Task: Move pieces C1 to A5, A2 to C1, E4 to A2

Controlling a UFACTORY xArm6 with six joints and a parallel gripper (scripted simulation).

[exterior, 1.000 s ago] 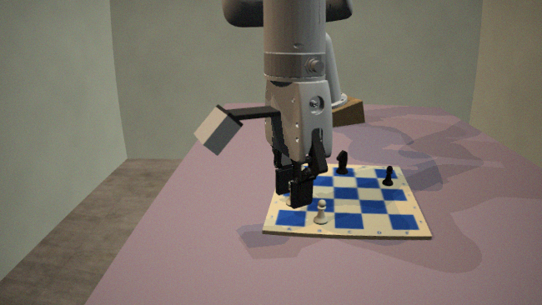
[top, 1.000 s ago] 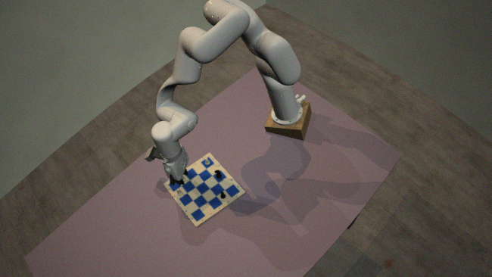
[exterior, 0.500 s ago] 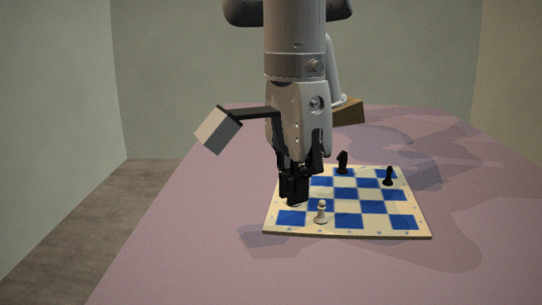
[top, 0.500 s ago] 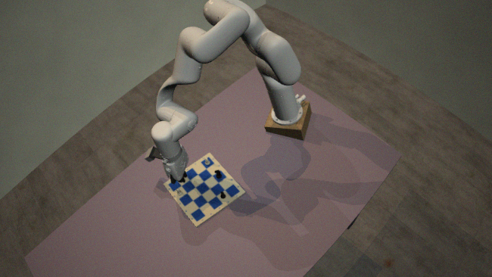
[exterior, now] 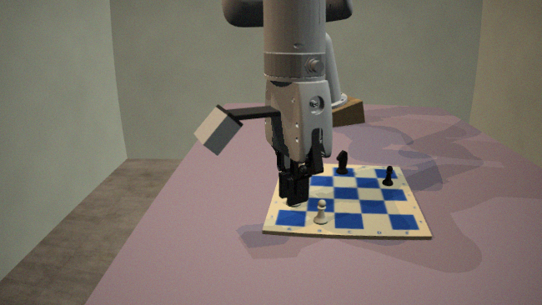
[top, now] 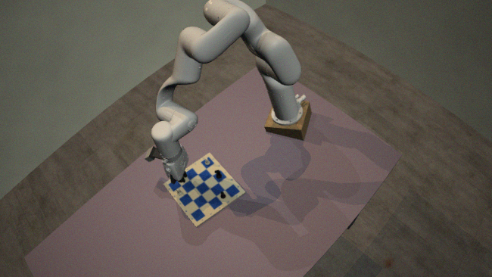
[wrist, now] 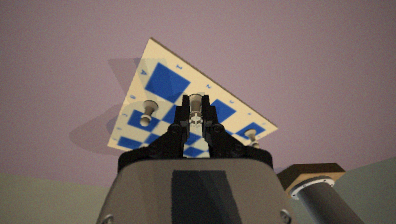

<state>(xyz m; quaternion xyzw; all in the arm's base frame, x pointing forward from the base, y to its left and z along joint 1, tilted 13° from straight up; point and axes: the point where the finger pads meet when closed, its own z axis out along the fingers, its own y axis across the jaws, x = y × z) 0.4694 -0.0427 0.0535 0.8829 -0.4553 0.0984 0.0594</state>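
The chessboard is 80 mm to the left of my hand, 40 mm behind it and 30 mm below it. Round my hand: black pawn (150 mm to the left, 70 mm behind, 10 mm below); then white rook (10 mm below); then black knight (110 mm behind, 70 mm to the left, 10 mm below).
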